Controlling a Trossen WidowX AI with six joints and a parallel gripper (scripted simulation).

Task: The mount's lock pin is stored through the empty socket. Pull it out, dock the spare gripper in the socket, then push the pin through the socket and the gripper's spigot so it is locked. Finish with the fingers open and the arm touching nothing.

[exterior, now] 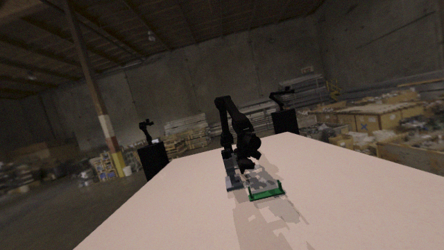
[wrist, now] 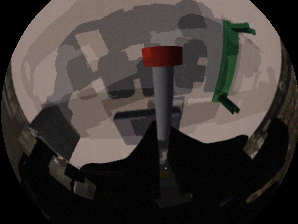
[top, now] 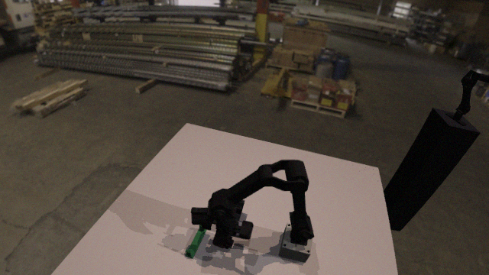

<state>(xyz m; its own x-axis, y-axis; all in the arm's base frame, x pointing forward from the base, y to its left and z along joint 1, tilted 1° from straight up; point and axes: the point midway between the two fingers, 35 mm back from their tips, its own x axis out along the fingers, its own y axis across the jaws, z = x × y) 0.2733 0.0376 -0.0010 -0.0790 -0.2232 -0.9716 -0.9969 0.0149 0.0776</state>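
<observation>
Now: gripper tip 50 mm to the left of the grey mount and 10 mm past it. Round my gripper tip: green cradle 120 mm ahead, 60 mm to the left, 20 mm below; then spare gripper 80 mm above, 50 mm to the right.
</observation>
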